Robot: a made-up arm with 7 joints.
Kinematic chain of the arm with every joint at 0, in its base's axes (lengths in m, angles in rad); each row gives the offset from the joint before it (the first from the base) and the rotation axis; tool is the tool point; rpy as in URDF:
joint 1: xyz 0 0 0.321 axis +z
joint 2: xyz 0 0 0 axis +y
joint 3: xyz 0 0 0.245 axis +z
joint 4: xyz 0.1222 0 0 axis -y
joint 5: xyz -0.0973 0 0.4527 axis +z
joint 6: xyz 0 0 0 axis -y
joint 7: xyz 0.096 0 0 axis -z
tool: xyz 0 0 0 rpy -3.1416 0 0
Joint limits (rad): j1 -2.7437..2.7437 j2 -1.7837..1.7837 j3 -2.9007..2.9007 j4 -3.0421..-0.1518 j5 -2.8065..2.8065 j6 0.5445..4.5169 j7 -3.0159..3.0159
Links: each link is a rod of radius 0.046 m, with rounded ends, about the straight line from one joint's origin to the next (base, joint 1, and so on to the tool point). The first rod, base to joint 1, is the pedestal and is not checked.
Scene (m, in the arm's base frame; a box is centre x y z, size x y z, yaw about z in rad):
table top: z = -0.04
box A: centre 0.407 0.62 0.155 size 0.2 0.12 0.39 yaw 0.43
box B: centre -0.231 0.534 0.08 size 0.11 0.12 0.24 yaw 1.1
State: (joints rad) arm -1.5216 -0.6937 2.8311 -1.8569 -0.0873 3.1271 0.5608
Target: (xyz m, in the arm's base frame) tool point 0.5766 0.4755 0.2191
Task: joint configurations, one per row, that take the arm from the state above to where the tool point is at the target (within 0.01 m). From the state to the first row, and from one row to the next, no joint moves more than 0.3 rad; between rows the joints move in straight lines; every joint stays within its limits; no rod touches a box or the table.
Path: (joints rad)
1: -1.5310 -0.4698 2.7974 -1.6689 -0.0122 2.8767 0.7932
2: -1.5403 -0.2459 2.7637 -1.4809 0.0628 2.6263 1.0256
3: -1.5497 -0.0220 2.7299 -1.2929 0.1379 2.3759 1.2580
4: -1.5587 0.0953 2.6460 -1.3973 0.3495 2.2457 1.2794
5: -1.5677 0.2126 2.5621 -1.5017 0.5610 2.1154 1.3009
6: -1.5768 0.3299 2.4781 -1.6061 0.7725 1.9852 1.3223
7: -1.6617 0.0834 2.4936 -1.5855 0.6102 2.1465 1.1700
8: -1.7466 -0.1630 2.5092 -1.5649 0.4479 2.3078 1.0177
9: -1.8316 -0.4095 2.5247 -1.5442 0.2856 2.4692 0.8654
10: -1.9165 -0.6560 2.5403 -1.5236 0.1232 2.6305 0.7131
11: -2.0014 -0.9024 2.5558 -1.5030 -0.0391 2.7918 0.5608

